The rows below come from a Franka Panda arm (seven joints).
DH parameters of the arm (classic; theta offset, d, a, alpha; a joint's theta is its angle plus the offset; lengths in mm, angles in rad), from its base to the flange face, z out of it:
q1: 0 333 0 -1.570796
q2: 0 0 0 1.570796
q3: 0 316 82.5 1.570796
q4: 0 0 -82.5 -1.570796
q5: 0 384 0 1.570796
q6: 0 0 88 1.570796
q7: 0 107 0 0
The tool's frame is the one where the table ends.
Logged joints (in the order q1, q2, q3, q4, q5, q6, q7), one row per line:
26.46 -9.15 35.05 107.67 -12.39 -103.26 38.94
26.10 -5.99 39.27 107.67 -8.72 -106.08 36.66
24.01 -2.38 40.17 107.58 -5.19 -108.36 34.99
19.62 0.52 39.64 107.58 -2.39 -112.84 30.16
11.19 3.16 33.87 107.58 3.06 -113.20 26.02
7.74 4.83 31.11 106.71 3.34 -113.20 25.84
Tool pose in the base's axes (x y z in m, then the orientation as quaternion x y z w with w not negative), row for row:
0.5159 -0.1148 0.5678 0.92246 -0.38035 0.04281 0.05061
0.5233 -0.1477 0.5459 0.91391 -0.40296 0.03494 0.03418
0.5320 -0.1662 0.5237 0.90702 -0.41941 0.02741 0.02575
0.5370 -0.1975 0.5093 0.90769 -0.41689 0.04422 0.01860
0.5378 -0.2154 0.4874 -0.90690 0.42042 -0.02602 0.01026
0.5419 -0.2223 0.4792 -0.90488 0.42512 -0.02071 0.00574
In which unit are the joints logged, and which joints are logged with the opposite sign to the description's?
The joints are logged in degrees. Opposite sign: q3, q4, q6.
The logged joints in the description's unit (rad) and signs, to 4 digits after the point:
0.4618 -0.1597 -0.6117 -1.8792 -0.2162 1.8022 0.6796
0.4555 -0.1045 -0.6854 -1.8792 -0.1522 1.8514 0.6398
0.4191 -0.0415 -0.7011 -1.8776 -0.0906 1.8912 0.6107
0.3424 0.0091 -0.6918 -1.8776 -0.0417 1.9694 0.5264
0.1953 0.0552 -0.5911 -1.8776 0.0534 1.9757 0.4541
0.1351 0.0843 -0.5430 -1.8624 0.0583 1.9757 0.4510

